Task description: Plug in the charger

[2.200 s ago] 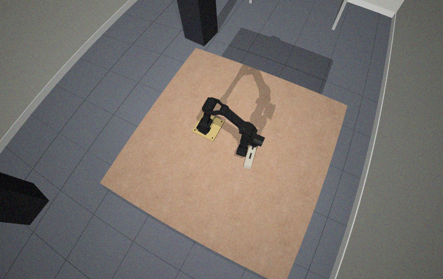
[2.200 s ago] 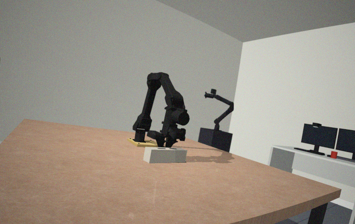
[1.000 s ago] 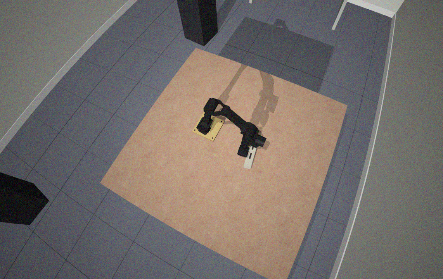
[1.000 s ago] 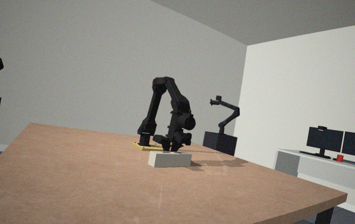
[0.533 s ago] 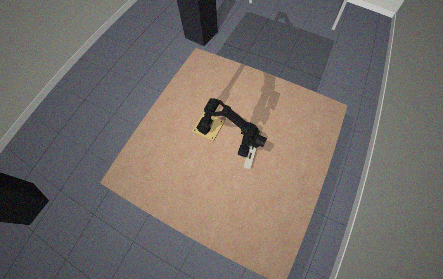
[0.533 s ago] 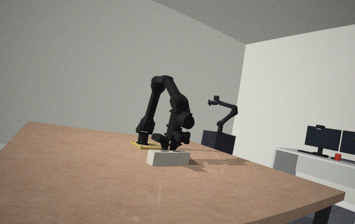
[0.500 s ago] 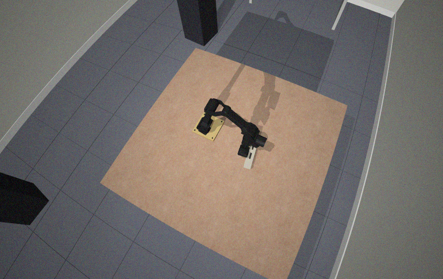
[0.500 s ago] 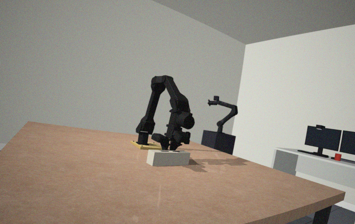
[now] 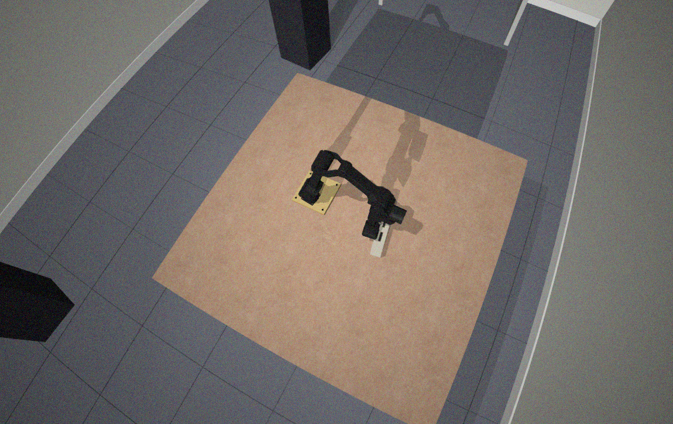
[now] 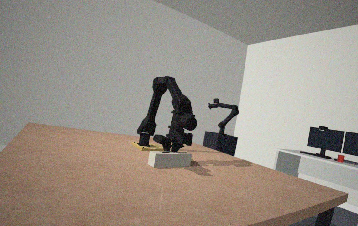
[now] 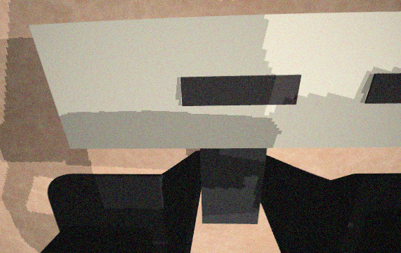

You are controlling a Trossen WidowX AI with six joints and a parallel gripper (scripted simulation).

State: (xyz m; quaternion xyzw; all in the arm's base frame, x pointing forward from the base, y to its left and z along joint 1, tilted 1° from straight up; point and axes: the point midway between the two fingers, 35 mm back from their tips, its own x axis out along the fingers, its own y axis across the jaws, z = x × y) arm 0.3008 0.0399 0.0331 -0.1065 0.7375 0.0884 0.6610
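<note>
Now: gripper tip 2 cm short of the charger and 1 cm below it.
</note>
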